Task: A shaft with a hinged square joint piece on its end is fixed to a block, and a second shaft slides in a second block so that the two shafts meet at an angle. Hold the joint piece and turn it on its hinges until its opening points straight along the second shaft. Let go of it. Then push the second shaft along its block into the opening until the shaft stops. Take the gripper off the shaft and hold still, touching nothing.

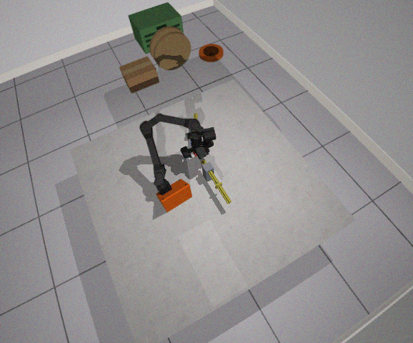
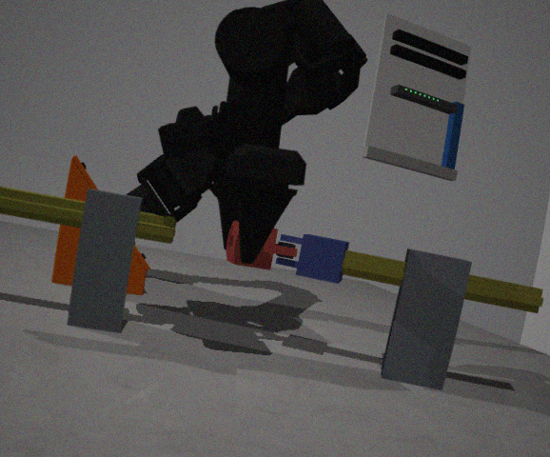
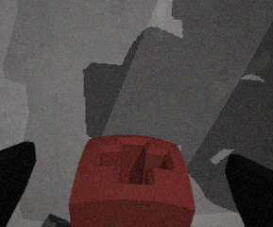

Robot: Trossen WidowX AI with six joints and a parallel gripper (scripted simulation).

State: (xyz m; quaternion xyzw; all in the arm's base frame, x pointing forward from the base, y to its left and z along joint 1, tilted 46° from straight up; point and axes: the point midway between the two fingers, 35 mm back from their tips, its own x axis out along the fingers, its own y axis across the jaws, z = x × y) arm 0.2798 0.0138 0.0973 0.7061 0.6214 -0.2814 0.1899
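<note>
My gripper tip is 20 mm to the right of the red square joint piece and 10 mm below it.
</note>
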